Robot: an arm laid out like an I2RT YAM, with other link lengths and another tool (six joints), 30 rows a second.
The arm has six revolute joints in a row. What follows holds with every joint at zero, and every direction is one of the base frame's.
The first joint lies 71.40 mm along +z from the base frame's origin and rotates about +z.
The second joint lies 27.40 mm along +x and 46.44 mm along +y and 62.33 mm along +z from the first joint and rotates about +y.
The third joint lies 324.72 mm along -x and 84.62 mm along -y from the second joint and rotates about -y.
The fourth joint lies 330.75 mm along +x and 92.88 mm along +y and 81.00 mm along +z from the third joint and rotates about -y.
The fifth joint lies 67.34 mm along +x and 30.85 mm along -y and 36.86 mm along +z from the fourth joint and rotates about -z.
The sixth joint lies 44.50 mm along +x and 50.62 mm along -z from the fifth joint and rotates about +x.
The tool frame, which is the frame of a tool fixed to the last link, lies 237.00 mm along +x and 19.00 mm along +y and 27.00 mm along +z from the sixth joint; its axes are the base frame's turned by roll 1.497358, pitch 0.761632 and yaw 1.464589 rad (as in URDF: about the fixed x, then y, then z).
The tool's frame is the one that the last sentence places.
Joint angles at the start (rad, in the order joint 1, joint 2, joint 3, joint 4, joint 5, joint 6): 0.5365, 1.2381, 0.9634, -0.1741, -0.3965, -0.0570
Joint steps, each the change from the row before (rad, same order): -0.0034, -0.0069, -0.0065, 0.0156, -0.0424, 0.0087; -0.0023, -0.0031, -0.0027, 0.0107, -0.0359, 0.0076; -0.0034, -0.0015, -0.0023, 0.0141, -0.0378, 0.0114; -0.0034, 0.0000, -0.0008, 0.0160, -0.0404, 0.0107; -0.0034, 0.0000, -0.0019, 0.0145, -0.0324, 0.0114; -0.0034, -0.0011, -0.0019, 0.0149, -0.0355, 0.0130; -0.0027, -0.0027, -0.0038, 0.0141, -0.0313, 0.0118; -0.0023, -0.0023, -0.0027, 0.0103, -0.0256, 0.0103; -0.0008, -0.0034, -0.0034, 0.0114, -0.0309, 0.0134
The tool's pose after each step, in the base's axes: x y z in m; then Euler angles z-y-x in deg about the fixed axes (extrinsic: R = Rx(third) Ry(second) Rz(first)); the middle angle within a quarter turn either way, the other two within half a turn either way. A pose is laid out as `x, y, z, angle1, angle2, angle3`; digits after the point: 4 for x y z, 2 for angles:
0.3909, 0.4186, 0.3079, 156.91, 33.52, -113.87
0.3839, 0.4229, 0.3132, 156.42, 31.98, -112.34
0.3775, 0.4272, 0.3190, 156.10, 30.42, -110.74
0.3708, 0.4318, 0.3256, 155.65, 28.72, -109.03
0.3656, 0.4349, 0.3307, 155.49, 27.38, -107.72
0.3594, 0.4379, 0.3365, 155.34, 25.87, -106.33
0.3532, 0.4402, 0.3415, 155.22, 24.52, -105.12
0.3481, 0.4419, 0.3455, 155.22, 23.40, -104.20
0.3407, 0.4442, 0.3503, 155.30, 21.91, -103.15

